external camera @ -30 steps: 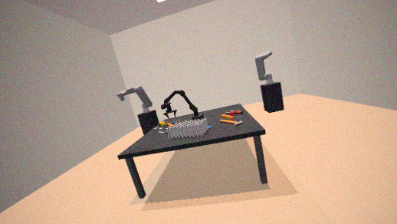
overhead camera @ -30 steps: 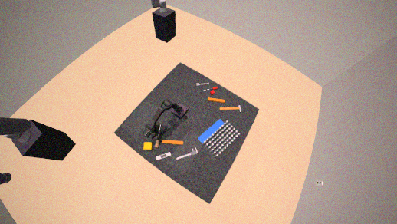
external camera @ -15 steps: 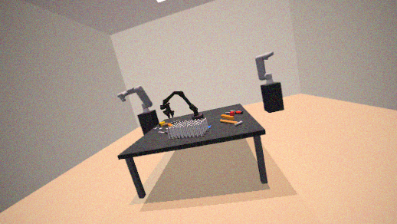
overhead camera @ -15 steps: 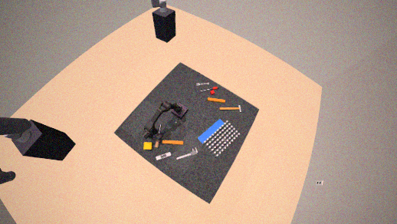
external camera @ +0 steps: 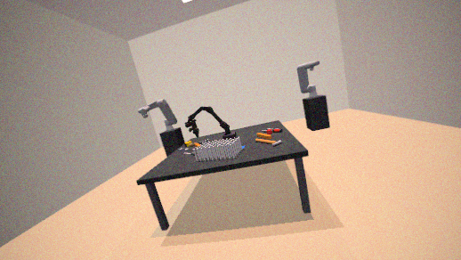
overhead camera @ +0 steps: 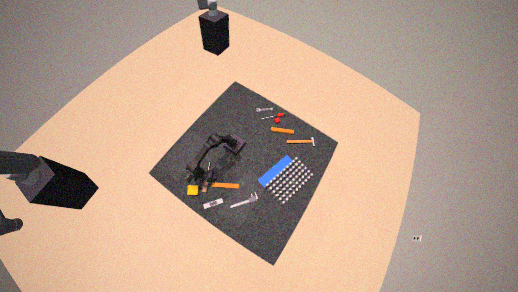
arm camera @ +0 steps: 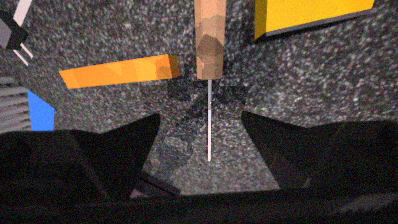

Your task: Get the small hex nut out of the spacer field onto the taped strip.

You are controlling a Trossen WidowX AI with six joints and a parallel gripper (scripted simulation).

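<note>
Now: gripper tip 7 cm above the hook tool, 2 cm to the right of it and 2 cm past it. The rest, counted from my gripper tip: blue taped strip (46 cm ahead, 38 cm to the left, 8 cm below).
</note>
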